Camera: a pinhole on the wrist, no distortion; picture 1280 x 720 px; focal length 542.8 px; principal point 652.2 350.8 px. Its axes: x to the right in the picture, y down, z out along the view. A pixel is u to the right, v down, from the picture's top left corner.
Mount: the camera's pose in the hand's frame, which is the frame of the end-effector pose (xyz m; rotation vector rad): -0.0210 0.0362 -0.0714 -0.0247 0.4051 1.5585
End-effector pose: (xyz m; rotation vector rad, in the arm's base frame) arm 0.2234 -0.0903 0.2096 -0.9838 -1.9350 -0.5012
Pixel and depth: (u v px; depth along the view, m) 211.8 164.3 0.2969
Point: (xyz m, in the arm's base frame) -0.0476 0.0706 0.2172
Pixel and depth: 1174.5 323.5 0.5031
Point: 0.5606 0.5148 0.1355
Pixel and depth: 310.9 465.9 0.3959
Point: -0.0555 0.1082 0.0099
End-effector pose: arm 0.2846 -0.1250 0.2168 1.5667 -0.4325 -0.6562
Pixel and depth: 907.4 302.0 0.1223
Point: 0.2945 -0.1679 0.3366
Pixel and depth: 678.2 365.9 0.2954
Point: 0.1999 -0.3204 0.3353
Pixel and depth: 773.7 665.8 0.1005
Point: 0.2328 -0.1233 0.3100
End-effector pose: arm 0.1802 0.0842 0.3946 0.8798 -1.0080 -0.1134
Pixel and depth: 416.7 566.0 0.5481
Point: -0.2901 -0.2265 0.4315
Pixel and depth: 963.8 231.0 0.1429
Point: 0.1317 0.1475 0.5347
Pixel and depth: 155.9 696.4 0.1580
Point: 0.0479 -0.0008 0.3348
